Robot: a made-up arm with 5 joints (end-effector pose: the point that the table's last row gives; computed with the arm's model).
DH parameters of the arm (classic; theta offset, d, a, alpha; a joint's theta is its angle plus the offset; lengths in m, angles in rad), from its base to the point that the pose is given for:
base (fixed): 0 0 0.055 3.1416
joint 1: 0 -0.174 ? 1.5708
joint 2: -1.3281 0 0.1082 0
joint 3: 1.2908 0 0.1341 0
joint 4: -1.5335 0.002 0 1.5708
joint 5: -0.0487 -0.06 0 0
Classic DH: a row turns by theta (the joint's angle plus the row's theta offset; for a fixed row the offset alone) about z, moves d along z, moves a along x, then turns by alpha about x.
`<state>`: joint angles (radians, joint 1 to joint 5).
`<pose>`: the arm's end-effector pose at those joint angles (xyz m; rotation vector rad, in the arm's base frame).
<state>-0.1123 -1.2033 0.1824 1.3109 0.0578</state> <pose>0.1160 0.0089 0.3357 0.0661 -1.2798 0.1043</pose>
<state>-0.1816 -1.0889 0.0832 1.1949 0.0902</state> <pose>0.1259 0.0150 0.3503 0.0969 -1.3807 0.1864</pose>
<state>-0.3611 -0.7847 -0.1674 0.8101 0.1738</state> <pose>0.1518 0.0387 0.3873 0.2032 -1.7140 0.3603</pose>
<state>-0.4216 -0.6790 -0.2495 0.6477 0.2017</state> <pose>0.1593 0.0490 0.3990 0.2505 -1.8537 0.3988</pose>
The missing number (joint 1, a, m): 0.027
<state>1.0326 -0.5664 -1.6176 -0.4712 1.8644</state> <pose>-0.0159 0.1227 0.4113 2.0701 0.3058 0.4811</pose>
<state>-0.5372 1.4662 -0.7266 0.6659 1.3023</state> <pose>0.2657 0.1278 0.0133 -0.0665 -0.1776 1.7862</pose>
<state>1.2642 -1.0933 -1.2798 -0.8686 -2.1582</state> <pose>-0.0076 0.2045 0.3289 0.8893 -1.7449 2.1357</pose>
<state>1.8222 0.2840 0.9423 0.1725 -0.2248</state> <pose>0.0217 -0.1377 0.0840 -0.1454 -0.1487 -2.0896</pose>
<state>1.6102 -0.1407 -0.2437 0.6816 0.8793</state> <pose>0.0484 -0.2177 0.3190 -1.2234 -0.4471 -0.6693</pose>
